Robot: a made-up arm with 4 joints.
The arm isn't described. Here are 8 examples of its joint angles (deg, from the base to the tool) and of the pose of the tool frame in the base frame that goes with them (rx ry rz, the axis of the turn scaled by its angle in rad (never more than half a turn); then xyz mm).
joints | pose
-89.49 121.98 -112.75 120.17 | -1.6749 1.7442 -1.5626 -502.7 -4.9 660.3
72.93 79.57 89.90 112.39 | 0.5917 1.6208 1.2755 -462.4 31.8 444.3
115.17 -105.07 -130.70 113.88 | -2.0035 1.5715 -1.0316 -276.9 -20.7 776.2
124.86 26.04 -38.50 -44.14 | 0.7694 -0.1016 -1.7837 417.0 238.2 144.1
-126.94 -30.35 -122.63 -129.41 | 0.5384 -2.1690 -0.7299 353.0 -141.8 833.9
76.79 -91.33 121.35 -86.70 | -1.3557 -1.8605 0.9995 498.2 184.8 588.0
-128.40 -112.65 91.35 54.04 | -1.1743 -1.8465 -2.1334 -275.1 -487.2 484.7
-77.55 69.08 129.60 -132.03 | -2.2984 -1.2334 1.1552 387.1 -128.6 647.3
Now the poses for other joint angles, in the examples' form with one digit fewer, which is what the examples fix.
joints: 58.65 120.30 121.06 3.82
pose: 2.712 0.115 1.534 -419 128 682
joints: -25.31 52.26 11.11 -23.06
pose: -0.082 -0.176 -0.068 -92 -14 -15
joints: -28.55 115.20 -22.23 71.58
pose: 0.071 0.538 -2.715 -228 160 16
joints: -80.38 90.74 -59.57 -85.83
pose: 0.828 0.743 1.189 -549 -51 335
